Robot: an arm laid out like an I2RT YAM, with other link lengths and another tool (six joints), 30 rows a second.
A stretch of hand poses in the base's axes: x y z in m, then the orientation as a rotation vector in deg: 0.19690 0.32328 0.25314 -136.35 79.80 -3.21; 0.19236 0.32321 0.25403 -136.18 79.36 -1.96; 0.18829 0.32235 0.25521 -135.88 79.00 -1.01; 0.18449 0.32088 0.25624 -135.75 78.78 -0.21; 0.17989 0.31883 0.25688 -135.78 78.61 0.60; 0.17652 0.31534 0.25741 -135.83 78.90 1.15; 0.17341 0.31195 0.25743 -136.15 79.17 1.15; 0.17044 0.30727 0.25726 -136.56 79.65 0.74; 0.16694 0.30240 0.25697 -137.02 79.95 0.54; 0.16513 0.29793 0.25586 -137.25 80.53 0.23; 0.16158 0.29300 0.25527 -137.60 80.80 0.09; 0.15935 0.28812 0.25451 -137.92 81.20 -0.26
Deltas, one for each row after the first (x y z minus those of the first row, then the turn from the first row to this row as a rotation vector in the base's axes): -0.00454 -0.00007 0.00089 0.75 0.52 0.38; -0.00861 -0.00093 0.00207 1.46 0.85 0.63; -0.01241 -0.00240 0.00310 1.92 1.21 0.83; -0.01701 -0.00445 0.00374 2.25 1.65 1.06; -0.02038 -0.00794 0.00427 2.30 2.10 0.97; -0.02349 -0.01133 0.00429 1.95 2.32 0.91; -0.02646 -0.01601 0.00412 1.31 2.40 0.70; -0.02996 -0.02088 0.00383 0.77 2.56 0.64; -0.03177 -0.02535 0.00272 0.27 2.66 0.32; -0.03532 -0.03028 0.00213 -0.16 2.81 0.26; -0.03755 -0.03516 0.00137 -0.68 2.86 0.07
